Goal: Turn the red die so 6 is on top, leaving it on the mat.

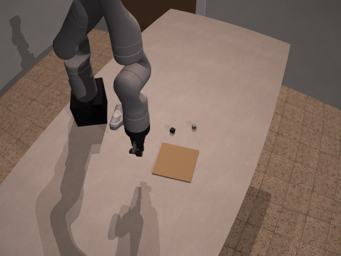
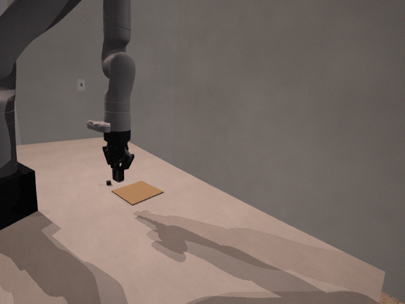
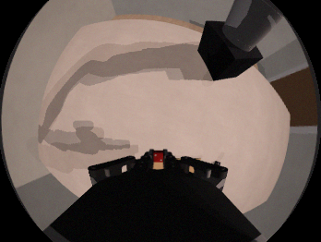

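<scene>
My gripper is now 120 mm above the tan mat, 100 mm short of it and 80 mm to the right of it. From my hand the other things lie so: black die (200 mm to the left, 110 mm below, 30 mm ahead); then grey die (260 mm to the left, 110 mm below, 90 mm ahead); then red die (10 mm below).
</scene>
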